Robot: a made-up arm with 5 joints.
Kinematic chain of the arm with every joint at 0, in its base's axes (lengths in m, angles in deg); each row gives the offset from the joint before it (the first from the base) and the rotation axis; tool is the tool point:
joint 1: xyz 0 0 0.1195 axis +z
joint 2: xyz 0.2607 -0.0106 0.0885 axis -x
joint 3: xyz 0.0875 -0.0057 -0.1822 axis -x
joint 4: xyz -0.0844 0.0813 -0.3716 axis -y
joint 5: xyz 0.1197 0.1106 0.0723 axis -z
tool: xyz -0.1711 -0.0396 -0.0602
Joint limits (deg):
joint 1: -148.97..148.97
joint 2: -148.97..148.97
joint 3: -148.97..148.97
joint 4: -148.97..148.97
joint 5: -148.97..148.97
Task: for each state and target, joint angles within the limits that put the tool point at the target. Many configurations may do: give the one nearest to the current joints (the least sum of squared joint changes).
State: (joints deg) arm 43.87 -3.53 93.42 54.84 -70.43
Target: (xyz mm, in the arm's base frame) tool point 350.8 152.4 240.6
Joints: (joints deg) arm 62.10 13.48 129.27 63.32 -71.21
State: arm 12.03 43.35 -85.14 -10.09 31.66
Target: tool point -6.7 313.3 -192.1
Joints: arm 46.24 40.12 -57.47 -2.10 35.47
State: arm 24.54 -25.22 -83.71 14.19 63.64
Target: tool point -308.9 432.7 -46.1
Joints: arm 64.47 -2.05 -38.04 15.47 58.52
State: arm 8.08 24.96 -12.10 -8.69 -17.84
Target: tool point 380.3 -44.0 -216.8
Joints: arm 45.01 61.08 -24.24 -19.20 -17.37
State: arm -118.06 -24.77 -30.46 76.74 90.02
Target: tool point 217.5 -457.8 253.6
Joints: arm -122.94 -19.47 -44.33 83.27 103.42
